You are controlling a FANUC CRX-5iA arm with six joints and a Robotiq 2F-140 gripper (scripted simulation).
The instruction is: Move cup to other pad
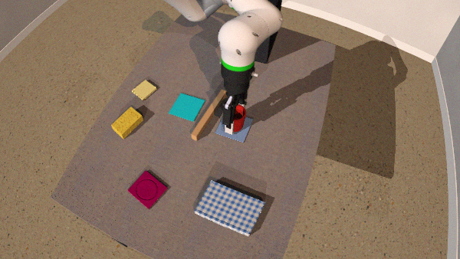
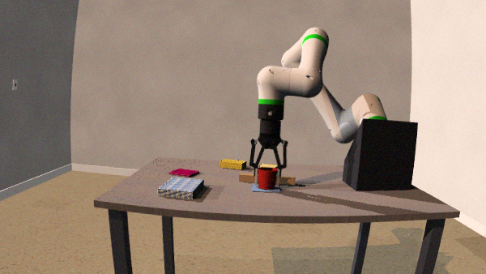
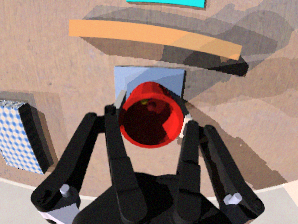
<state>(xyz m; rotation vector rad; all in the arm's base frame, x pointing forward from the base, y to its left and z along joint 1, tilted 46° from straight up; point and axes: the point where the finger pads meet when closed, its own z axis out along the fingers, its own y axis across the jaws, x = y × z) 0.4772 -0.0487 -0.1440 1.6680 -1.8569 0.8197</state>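
My hand is 1 cm past the wooden rail, 9 cm to the left of it and 3 cm above it. Also, from my hand: red cup (2 cm below).
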